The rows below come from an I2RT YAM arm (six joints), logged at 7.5 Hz.
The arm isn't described. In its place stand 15 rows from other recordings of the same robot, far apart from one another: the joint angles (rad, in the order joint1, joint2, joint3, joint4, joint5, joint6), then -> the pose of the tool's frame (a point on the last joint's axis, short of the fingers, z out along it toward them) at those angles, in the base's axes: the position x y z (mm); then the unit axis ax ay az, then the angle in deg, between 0 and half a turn.
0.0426, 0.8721, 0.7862, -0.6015, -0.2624, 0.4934 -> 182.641 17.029 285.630 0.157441 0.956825 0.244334 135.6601
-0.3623, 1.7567, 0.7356, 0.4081, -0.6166, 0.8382 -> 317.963 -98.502 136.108 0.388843 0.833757 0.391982 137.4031
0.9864, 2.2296, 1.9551, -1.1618, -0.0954, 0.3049 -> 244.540 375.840 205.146 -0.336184 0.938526 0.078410 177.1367
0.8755, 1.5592, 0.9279, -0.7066, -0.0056, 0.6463 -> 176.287 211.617 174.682 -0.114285 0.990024 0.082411 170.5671
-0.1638, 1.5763, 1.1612, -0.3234, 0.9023, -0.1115 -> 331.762 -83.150 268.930 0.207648 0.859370 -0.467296 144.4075
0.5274, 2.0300, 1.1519, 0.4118, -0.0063, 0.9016 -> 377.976 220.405 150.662 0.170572 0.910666 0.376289 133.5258
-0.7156, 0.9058, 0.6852, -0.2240, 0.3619, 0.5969 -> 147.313 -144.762 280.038 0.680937 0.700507 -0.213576 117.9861
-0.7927, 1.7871, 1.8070, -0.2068, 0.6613, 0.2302 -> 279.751 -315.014 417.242 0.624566 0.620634 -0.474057 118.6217
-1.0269, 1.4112, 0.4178, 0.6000, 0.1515, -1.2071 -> 131.447 -227.744 159.759 -0.033348 0.844458 -0.534583 158.5428
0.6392, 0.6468, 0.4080, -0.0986, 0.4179, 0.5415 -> 138.709 85.101 237.676 0.097931 0.972530 0.211175 111.3058
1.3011, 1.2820, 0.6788, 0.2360, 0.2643, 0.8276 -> 84.033 269.090 238.094 -0.128087 0.872807 0.470959 136.9139
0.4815, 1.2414, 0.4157, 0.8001, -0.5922, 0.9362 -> 210.890 132.615 221.260 -0.047428 0.767957 0.638743 136.4726
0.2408, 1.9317, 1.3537, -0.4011, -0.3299, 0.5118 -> 396.650 109.279 187.518 0.081849 0.962807 0.257493 155.7845
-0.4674, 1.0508, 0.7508, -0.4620, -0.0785, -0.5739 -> 197.504 -96.553 251.936 -0.068905 0.981973 -0.176016 137.9209
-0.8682, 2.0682, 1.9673, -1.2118, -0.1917, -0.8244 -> 278.889 -318.873 275.188 0.009419 0.999397 -0.033434 162.0540
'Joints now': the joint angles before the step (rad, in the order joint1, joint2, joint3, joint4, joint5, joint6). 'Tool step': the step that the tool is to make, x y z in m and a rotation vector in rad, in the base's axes. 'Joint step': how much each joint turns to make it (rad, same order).
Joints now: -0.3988, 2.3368, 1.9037, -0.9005, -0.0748, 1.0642
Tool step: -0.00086, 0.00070, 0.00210, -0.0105, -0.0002, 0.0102
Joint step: 0.0012, -0.0081, -0.0058, 0.0012, 0.0072, -0.0111
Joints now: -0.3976, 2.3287, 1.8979, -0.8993, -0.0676, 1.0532
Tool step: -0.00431, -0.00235, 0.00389, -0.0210, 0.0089, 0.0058
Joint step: -0.0067, -0.0164, -0.0123, -0.0051, 0.0192, -0.0176
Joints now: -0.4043, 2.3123, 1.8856, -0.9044, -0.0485, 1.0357
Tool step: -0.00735, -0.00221, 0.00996, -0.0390, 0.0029, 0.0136
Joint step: -0.0082, -0.0388, -0.0270, 0.0001, 0.0305, -0.0302
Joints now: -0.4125, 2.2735, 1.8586, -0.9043, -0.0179, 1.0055
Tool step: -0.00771, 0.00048, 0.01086, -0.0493, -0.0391, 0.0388
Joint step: -0.0045, -0.0623, -0.0665, 0.0594, 0.0163, -0.0497
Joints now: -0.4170, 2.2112, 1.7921, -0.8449, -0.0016, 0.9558
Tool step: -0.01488, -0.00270, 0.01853, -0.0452, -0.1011, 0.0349
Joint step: -0.0206, -0.1068, -0.1123, 0.1157, -0.0204, -0.0516
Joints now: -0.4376, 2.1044, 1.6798, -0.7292, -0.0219, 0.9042
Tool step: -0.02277, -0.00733, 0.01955, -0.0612, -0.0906, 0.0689
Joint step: -0.0410, -0.1170, -0.1161, 0.1034, -0.0364, -0.1047
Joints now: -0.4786, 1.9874, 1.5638, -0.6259, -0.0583, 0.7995
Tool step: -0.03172, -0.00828, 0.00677, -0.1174, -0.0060, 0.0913
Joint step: -0.0533, -0.1114, -0.1381, 0.0796, 0.0100, -0.1756
